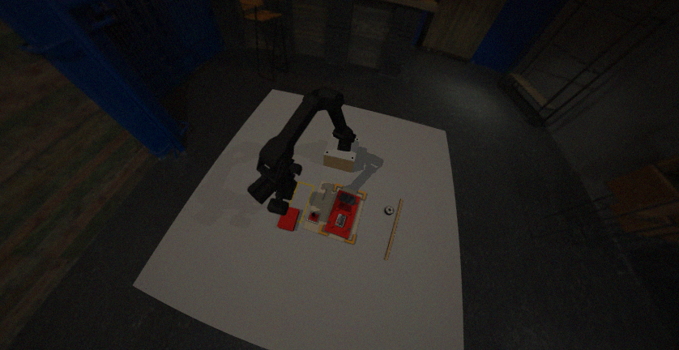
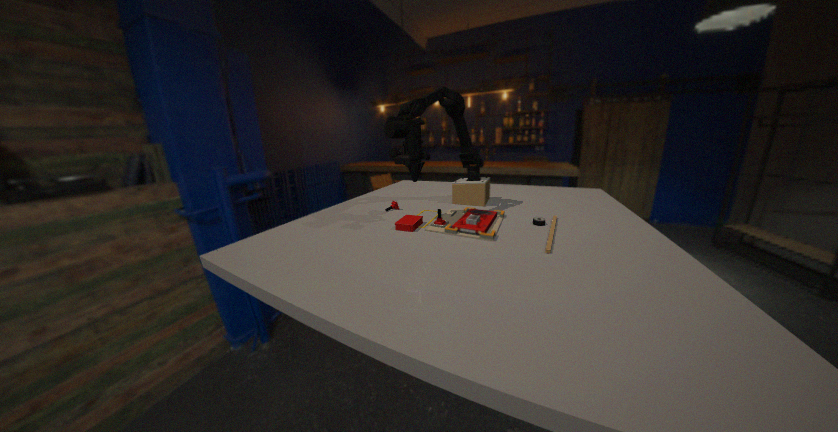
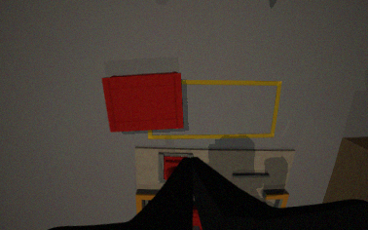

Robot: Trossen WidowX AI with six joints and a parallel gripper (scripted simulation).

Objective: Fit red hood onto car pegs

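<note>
The red hood is 14 cm below my gripper tip, 5 cm ahead of it and 1 cm to the right of it. Round my gripper tip: thin wooden stick 46 cm to the left, 15 cm below, 1 cm ahead; then small wheel 43 cm to the left, 15 cm below, 7 cm behind.
</note>
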